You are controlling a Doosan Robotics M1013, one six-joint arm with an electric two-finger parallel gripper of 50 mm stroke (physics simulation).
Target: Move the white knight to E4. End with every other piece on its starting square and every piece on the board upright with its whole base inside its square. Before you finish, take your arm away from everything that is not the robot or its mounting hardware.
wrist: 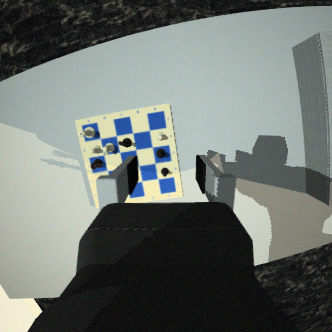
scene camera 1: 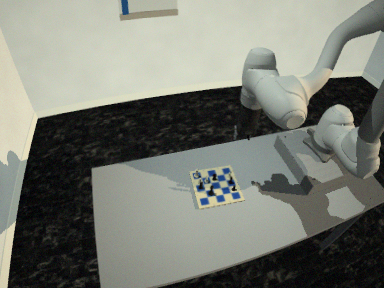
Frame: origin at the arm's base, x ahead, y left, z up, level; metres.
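Seen in the pictures: gripper, fingertip midpoint: (wrist: 166, 167) (scene camera 1: 241, 138); arm's base at its link origin: (scene camera 1: 322, 146).
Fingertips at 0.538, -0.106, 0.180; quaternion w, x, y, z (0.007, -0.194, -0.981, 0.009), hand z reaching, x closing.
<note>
Offsets run from my fingertips to a thing's top centre, as dx, dy, dz.
The blue and cream board {+0.096, +0.006, -0.266} (scene camera 1: 212, 201) (wrist: 140, 122) lies on the table with white and black pieces on it. A white piece {+0.154, -0.087, -0.213} (scene camera 1: 196, 175) (wrist: 90, 132) stands on a corner blue square. Two more white pieces, one on cream {+0.158, -0.046, -0.234} (wrist: 97, 149) and one on blue {+0.126, -0.036, -0.226} (wrist: 110, 148), stand close together near it. Another white piece {+0.010, -0.014, -0.234} (wrist: 162, 136) stands near the opposite edge. Which one is the knight is too small to tell. Several black pieces stand among them, including one {+0.086, -0.032, -0.226} (scene camera 1: 214, 177) (wrist: 127, 142) on cream. My gripper (scene camera 1: 242, 136) (wrist: 166, 167) is open and empty, high above the table; its left finger hides part of the board.
The grey mounting block (scene camera 1: 292, 162) (wrist: 315, 110) stands on the table to the right of the board, with the robot's base (scene camera 1: 332, 127) on it. The arm's shadow falls across the table between board and block. The table's far edge runs behind the board.
</note>
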